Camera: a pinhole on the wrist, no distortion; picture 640 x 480 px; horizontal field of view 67.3 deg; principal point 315.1 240.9 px. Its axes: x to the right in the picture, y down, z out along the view. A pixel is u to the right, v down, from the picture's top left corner.
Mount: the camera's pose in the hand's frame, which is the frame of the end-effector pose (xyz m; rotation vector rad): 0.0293 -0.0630 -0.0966 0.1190 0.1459 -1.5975
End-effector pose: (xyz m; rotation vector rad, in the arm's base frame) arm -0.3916 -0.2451 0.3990 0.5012 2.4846 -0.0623
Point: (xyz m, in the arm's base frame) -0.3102 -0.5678 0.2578
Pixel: 551 71
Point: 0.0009 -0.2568 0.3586
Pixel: outside the picture
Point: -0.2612 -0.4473 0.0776
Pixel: 336 221
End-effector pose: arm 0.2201 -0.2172 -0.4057 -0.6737 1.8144 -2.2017
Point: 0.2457 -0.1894 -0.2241
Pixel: outside the picture
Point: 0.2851 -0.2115 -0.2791
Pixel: 466 39
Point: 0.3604 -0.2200 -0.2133
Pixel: outside the picture
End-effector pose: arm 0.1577 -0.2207 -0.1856 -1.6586 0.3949 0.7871
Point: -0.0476 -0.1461 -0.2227
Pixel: outside the picture
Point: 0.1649 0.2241 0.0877
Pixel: 465 112
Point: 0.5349 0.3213 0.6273
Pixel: outside the picture
